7 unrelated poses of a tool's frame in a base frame.
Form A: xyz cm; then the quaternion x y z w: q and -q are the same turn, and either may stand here.
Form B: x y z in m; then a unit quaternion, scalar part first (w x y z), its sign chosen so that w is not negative. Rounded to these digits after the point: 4 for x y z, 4 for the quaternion.
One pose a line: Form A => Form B
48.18 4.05 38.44 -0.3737 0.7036 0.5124 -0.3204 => 0.4818 0.0405 0.3844 0.3204 0.3737 -0.7036 -0.5124
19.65 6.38 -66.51 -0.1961 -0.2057 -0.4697 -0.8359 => 0.1965 0.0638 -0.6651 0.8359 0.1961 0.2057 0.4697
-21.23 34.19 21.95 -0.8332 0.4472 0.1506 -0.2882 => -0.2123 0.3419 0.2195 0.2882 0.8332 -0.4472 -0.1506
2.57 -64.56 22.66 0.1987 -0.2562 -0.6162 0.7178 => 0.0257 -0.6456 0.2266 0.7178 0.1987 -0.2562 -0.6162
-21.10 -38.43 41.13 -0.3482 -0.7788 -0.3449 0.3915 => -0.2110 -0.3843 0.4113 0.3915 -0.3482 -0.7788 -0.3449
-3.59 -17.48 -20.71 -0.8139 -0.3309 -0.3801 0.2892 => -0.0359 -0.1748 -0.2071 0.2892 -0.8139 -0.3309 -0.3801
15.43 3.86 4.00 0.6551 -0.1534 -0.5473 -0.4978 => 0.1543 0.0386 0.0400 0.4978 -0.6551 0.1534 0.5473
